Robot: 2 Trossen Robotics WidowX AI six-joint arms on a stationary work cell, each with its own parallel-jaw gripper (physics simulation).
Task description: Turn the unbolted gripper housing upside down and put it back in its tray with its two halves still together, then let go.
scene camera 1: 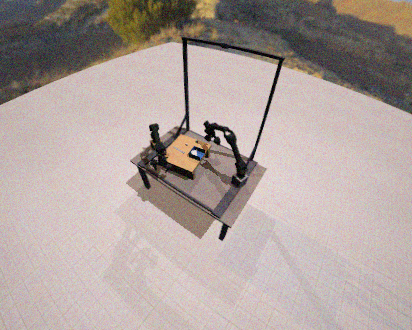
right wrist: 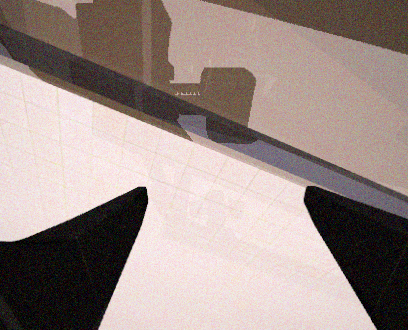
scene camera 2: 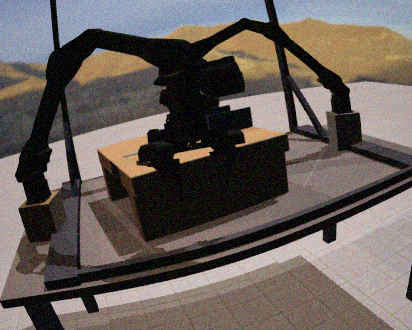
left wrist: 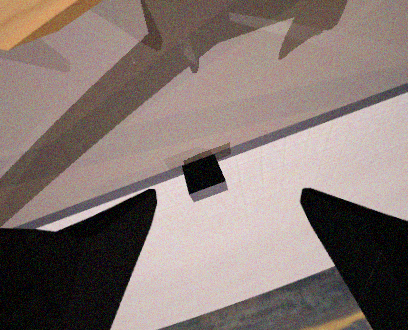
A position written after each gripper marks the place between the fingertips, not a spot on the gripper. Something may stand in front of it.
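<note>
The left gripper [left wrist: 228,195] is open and holds nothing. Open as well, the right gripper [scene camera 2: 202,196] [right wrist: 225,193] holds nothing. A table edge [scene camera 2: 234,240] is also in view.
</note>
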